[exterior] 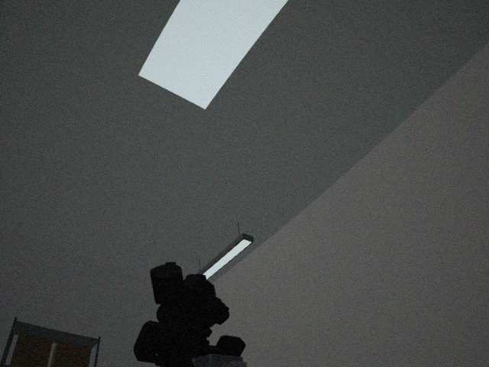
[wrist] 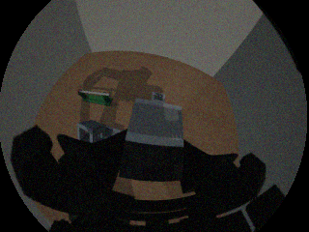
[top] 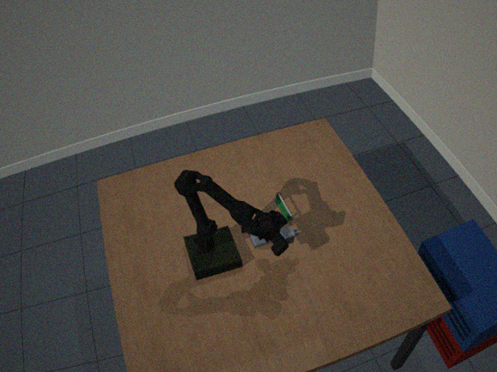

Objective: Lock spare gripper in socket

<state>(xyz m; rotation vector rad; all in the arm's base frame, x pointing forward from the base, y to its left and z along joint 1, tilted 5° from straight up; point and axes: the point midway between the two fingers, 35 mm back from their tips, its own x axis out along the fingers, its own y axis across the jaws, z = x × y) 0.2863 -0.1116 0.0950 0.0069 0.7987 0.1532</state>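
Now: the grey mount 50 mm behind my gripper tip, 110 mm to the left of it and 60 mm below it. Also, from my gripper tip: spare gripper: 10 mm above; then green pin cradle: 70 mm ahead, 230 mm to the left, 90 mm below.
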